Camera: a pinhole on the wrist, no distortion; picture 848 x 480 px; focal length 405.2 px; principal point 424.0 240.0 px. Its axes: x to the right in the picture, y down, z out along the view. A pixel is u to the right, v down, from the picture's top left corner.
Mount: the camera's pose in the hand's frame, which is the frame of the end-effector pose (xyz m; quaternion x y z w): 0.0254 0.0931 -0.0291 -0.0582 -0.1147 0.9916 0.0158
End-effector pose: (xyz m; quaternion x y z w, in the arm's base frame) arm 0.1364 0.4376 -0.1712 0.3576 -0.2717 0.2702 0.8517
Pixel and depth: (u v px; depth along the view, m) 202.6 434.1 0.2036
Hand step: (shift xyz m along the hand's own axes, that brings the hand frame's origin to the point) 0.1098 -0.0527 0.1578
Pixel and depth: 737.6 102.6 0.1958
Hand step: -0.1471 0.1203 0.1585
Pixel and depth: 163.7 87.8 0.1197
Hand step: 0.0883 0.1064 0.1055
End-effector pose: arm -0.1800 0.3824 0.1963 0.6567 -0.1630 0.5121 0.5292
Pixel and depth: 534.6 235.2 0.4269
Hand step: -0.1410 0.0069 0.3718
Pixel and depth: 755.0 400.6 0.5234
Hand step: -0.4651 -0.2078 0.3816
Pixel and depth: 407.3 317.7 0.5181
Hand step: -0.0169 -0.1214 0.4515
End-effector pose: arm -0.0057 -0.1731 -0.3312 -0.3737 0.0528 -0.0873 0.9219
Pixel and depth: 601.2 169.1 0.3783
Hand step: -0.1827 0.0796 0.3334
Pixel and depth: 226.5 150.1 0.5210
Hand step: 0.2176 0.0767 0.5296
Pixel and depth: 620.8 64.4 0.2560
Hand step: -0.1265 0.1489 0.2300
